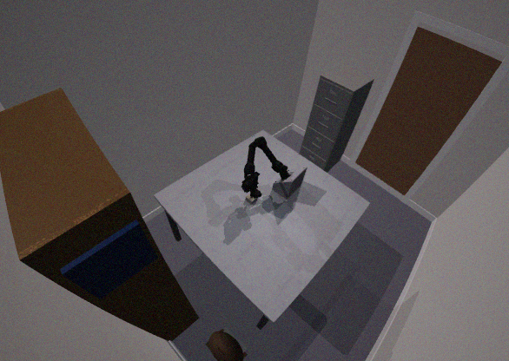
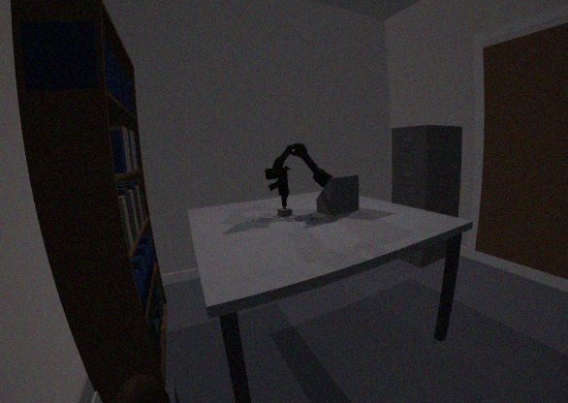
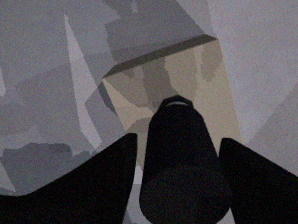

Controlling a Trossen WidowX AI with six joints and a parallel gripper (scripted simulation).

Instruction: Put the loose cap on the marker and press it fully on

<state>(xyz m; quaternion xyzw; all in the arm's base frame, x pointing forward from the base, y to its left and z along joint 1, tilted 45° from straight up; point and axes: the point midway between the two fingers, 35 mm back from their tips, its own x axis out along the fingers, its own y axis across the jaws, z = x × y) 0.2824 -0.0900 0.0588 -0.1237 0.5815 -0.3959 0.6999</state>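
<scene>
Now: gripper tip 10 mm below the dark cap. The rest, counted from my gripper tip: pale block 50 mm below.
</scene>
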